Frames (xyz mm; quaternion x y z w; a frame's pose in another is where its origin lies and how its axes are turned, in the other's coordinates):
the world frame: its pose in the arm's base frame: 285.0 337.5 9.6 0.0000 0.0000 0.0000 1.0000
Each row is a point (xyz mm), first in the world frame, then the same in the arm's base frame.
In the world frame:
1: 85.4 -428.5 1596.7
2: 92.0 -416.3 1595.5
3: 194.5 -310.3 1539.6
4: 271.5 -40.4 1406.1
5: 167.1 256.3 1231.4
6: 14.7 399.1 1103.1
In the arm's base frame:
1: 370.4 -91.0 1606.3
2: 377.0 -78.8 1605.1
3: 479.5 27.2 1549.2
4: 556.5 297.1 1415.7
5: 452.1 593.8 1241.0
6: 299.7 736.6 1112.7

